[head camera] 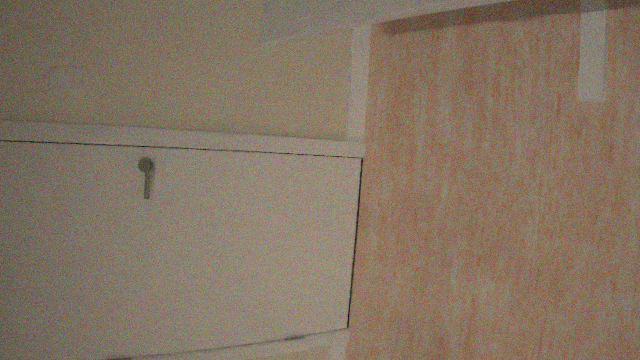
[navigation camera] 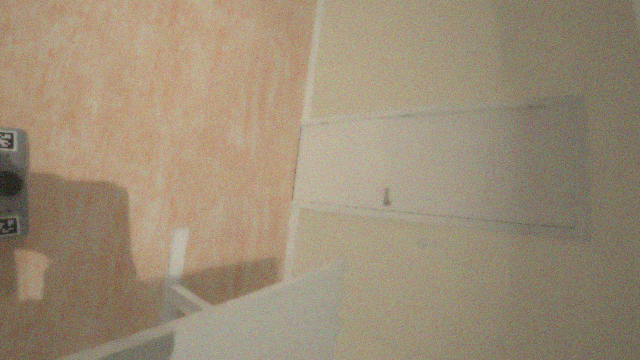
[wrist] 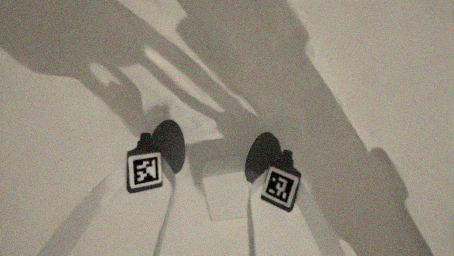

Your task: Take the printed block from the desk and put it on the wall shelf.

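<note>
The printed block [wrist: 227,195], small, pale and box-shaped, sits on the pale desk [wrist: 405,65] in the wrist view. My gripper [wrist: 216,146] is partly open above the desk, its dark fingertips on either side of the block's far end. A gap shows between the left fingertip and the block. The right fingertip overlaps the block's right edge in the view; I cannot tell whether they touch. The block and the gripper do not show in the head or navigation views. The wall shelf does not show in any view.
A white door [head camera: 225,235] [navigation camera: 440,165] with a grey handle [head camera: 146,177] [navigation camera: 386,196] stands in the beige wall [head camera: 175,65] [navigation camera: 450,300]. The floor [head camera: 490,200] [navigation camera: 200,125] is orange. A pale panel [navigation camera: 260,325] with a white leg [navigation camera: 178,252] stands low in the navigation view.
</note>
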